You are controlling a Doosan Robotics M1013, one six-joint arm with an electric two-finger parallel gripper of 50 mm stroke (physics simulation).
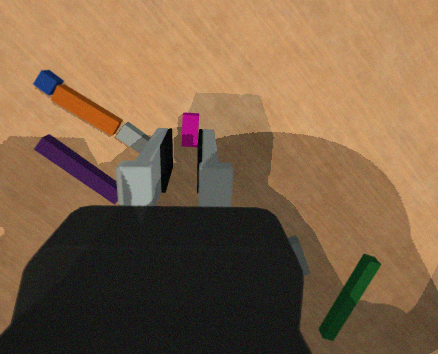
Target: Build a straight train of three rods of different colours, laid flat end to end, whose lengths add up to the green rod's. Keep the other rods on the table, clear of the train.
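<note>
A blue rod, short, lies at the upper left. An orange rod lies in line with it, end to end, with hardly any gap. A light grey rod follows at the orange rod's lower right end, roughly in line across a narrow gap; its far end is hidden behind the left finger. The green rod lies apart at the lower right. My gripper is partly open and empty. A short magenta rod shows beyond the fingertips, nearer the right finger, and is not held.
A purple rod lies below the row at the left, its lower end reaching the left finger's outline. Part of a grey-blue rod shows at the right edge of the dark gripper body, which hides the lower middle. Shadows fall across the wooden table.
</note>
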